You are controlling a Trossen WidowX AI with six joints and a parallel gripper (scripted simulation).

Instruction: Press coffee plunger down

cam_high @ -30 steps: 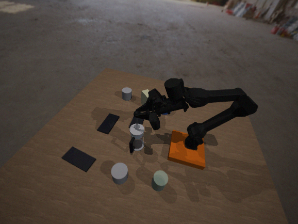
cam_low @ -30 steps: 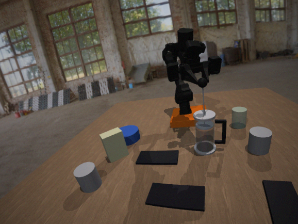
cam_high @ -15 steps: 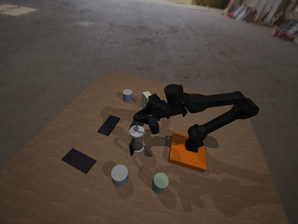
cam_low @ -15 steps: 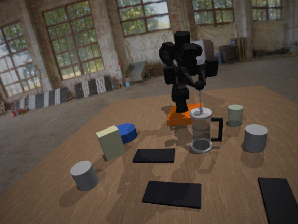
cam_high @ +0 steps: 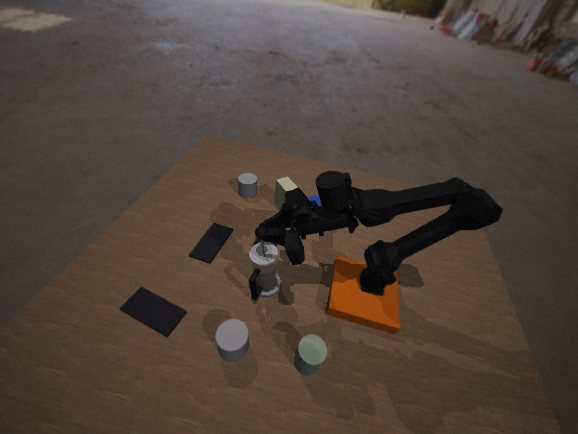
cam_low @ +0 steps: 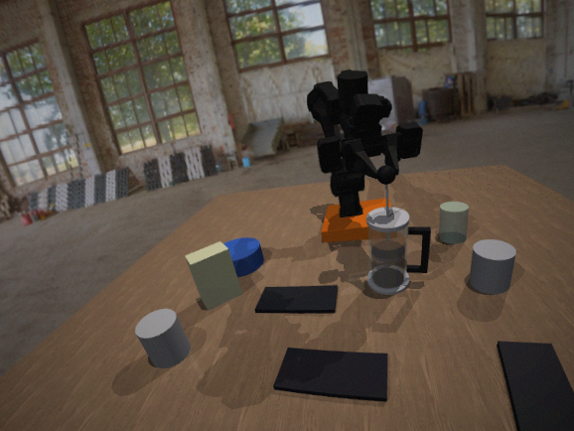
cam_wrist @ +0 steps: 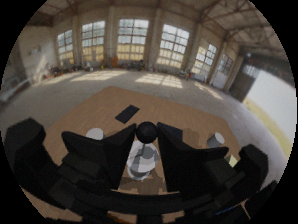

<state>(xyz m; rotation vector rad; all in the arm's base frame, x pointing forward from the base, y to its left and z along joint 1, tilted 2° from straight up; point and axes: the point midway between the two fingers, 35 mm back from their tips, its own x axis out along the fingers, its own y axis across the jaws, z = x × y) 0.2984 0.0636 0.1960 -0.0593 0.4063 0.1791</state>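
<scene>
Right now the glass coffee press is 11 cm below my gripper tip, 1 cm to the left of it and 1 cm behind it. From my gripper tip the other things lie so: beige block: 35 cm to the right, 17 cm below, 1 cm behind; pale green cylinder: 18 cm to the left, 18 cm below, 18 cm behind.
</scene>
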